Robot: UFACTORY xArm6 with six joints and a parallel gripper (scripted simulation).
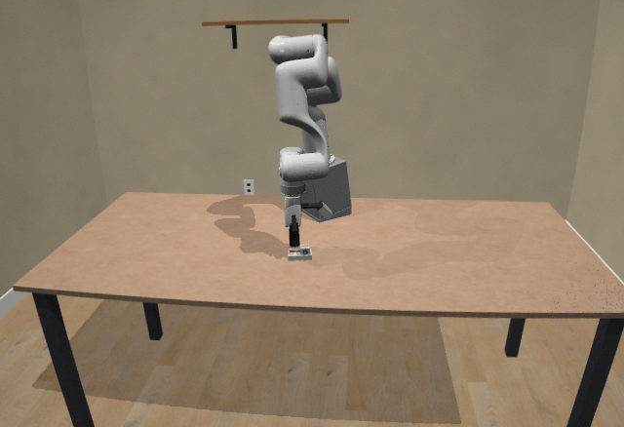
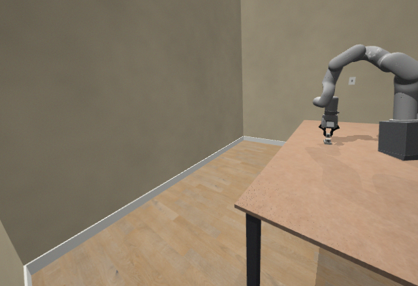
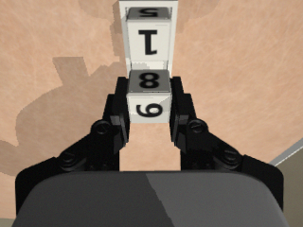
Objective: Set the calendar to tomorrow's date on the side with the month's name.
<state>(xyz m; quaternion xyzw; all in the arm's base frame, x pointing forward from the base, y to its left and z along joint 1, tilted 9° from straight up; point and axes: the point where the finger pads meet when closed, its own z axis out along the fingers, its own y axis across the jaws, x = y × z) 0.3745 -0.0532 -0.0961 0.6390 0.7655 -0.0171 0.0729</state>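
Right now my hand is 20 mm to the right of the calendar tray and 60 mm above it.
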